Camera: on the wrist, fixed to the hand. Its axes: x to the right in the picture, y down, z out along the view.
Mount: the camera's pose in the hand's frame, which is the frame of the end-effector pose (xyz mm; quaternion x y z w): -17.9 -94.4 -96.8 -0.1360 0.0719 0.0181 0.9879
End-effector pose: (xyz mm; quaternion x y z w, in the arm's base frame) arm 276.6 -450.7 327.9 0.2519 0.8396 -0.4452 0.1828
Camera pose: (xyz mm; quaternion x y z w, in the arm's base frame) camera 227.7 -419.1 451.2 0.2712 0.8986 -0.3042 0.1625
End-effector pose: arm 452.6 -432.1 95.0 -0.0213 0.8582 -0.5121 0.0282
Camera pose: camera 464.4 -390.8 224.4 -0.0275 -0.9199 0.3902 0.0275
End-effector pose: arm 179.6 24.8 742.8 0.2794 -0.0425 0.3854 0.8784
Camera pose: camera 219.6 12.2 613.0 0.1281 -0.0363 0.4110 0.9019
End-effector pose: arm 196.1 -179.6 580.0 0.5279 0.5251 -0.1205 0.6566
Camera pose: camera 66.9 -146.4 551.7 0.4504 0.5728 0.0022 0.6849
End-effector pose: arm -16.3 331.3 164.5 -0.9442 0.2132 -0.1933 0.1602
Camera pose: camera -41.0 399.3 280.1 -0.9368 0.2655 -0.2270 0.0180
